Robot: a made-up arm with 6 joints. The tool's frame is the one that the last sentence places.
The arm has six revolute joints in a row. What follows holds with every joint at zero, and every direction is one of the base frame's. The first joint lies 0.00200 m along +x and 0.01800 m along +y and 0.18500 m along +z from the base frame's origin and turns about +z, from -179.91 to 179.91 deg. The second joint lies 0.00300 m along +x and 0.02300 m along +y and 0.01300 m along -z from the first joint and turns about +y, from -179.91 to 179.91 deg. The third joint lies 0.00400 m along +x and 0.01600 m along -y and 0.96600 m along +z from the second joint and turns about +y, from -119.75 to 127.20 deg. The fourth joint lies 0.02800 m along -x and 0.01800 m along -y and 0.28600 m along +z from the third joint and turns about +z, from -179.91 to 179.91 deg. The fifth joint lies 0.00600 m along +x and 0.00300 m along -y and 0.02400 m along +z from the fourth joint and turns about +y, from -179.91 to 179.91 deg. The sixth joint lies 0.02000 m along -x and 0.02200 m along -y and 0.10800 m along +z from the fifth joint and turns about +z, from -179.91 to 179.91 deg. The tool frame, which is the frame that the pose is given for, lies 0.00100 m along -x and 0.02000 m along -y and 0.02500 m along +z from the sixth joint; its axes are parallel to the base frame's.
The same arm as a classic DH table. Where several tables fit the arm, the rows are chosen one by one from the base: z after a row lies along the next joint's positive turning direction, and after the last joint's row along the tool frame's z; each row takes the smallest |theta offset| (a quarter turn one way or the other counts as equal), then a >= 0, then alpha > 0; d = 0 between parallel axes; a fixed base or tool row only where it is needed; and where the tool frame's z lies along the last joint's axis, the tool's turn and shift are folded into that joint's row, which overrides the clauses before.
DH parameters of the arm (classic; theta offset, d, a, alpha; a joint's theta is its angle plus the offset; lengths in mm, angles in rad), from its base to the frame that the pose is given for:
base (fixed): 1.4601 0.0 18.1 0.0000
joint 1: -1.4601 172.0 3.0 -1.5708
joint 2: -1.5667 0.0 966.0 0.0000
joint 3: 1.5667 -11.0 -28.0 1.5708
joint 4: 0.0000 310.0 6.0 -1.5708
joint 5: 0.0000 -25.0 -20.0 1.5708
joint 6: 1.5208 0.0 -20.0 0.0000
tool (fixed): -1.5208 133.0 0.0 0.0000
Joint limits (rad, base to tool): -3.1400..3.1400 -3.1400..3.1400 -2.0900..2.2201 -3.1400..3.1400 -3.1400..3.1400 -3.1400..3.1400

